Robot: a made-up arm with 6 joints.
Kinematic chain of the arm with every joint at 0, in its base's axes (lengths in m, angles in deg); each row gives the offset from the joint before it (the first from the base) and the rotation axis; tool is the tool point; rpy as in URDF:
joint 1: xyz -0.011 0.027 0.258 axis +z
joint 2: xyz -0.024 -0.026 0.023 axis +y
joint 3: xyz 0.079 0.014 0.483 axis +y
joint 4: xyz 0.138 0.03 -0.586 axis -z
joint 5: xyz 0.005 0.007 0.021 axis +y
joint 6: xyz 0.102 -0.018 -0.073 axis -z
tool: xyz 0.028 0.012 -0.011 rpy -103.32 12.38 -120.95
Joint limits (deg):
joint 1: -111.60..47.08
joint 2: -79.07..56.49
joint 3: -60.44..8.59
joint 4: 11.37..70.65
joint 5: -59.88..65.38
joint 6: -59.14..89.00
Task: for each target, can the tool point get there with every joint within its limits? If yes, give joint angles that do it. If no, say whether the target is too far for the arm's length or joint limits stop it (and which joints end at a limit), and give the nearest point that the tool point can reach.
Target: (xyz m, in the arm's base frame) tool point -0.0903 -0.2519 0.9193
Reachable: yes | joints -81.95 -46.95 -46.27 57.90 -19.10 11.42
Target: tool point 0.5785 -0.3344 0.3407
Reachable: yes | joints -26.84 17.98 -43.31 22.28 -38.47 29.57
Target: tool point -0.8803 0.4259 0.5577
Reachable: no: joint limits stop it (at a limit: joint 2, joint 3, joint 4, joint 5) | nearest point -0.3516 0.1833 1.0047 | short by 0.734 m
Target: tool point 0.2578 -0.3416 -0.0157
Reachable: yes | joints -39.90 39.82 -28.62 64.67 -26.73 -33.36
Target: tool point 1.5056 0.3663 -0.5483
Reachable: no: too far | nearest point 0.7204 0.1906 -0.1255 | short by 0.909 m
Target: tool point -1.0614 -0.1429 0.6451
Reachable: no: joint limits stop it (at a limit: joint 1, joint 4) | nearest point -0.3420 -0.4277 0.6451 | short by 0.774 m
